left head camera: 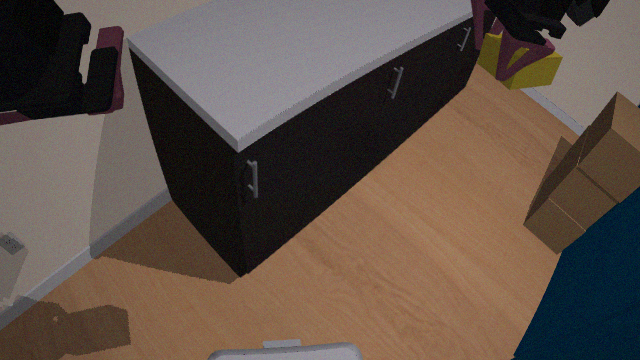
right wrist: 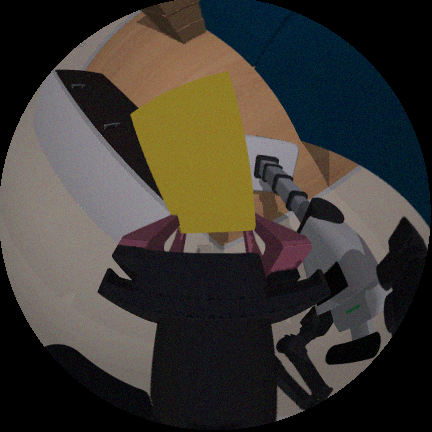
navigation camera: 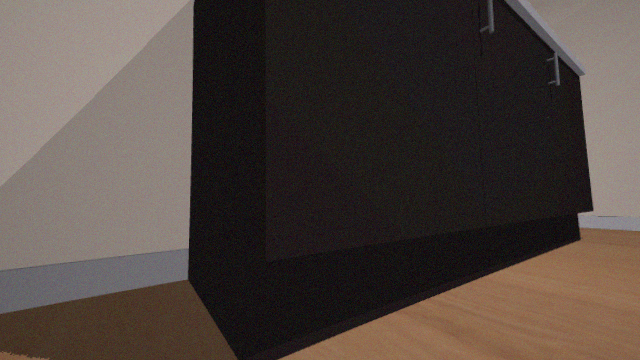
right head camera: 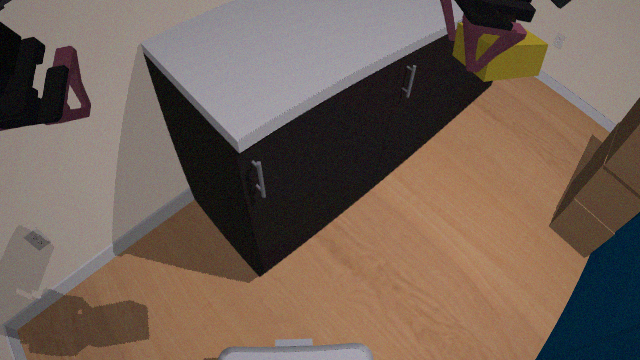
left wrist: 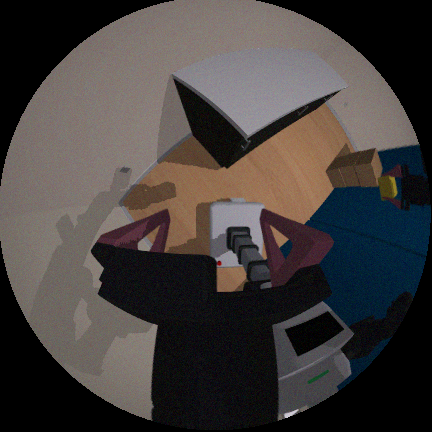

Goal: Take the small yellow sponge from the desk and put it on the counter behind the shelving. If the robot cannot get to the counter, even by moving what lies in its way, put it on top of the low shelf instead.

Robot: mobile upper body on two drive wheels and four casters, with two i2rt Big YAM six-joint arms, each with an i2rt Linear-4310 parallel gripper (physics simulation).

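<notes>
My left gripper and my right gripper are in the pictures, together with a small yellow sponge, a dark cabinet with grey countertop and stacked cardboard boxes. The right head camera view also shows my left gripper, and the left wrist view also shows my left gripper. My right gripper also appears in the right head camera view, in the left wrist view and in the right wrist view.
</notes>
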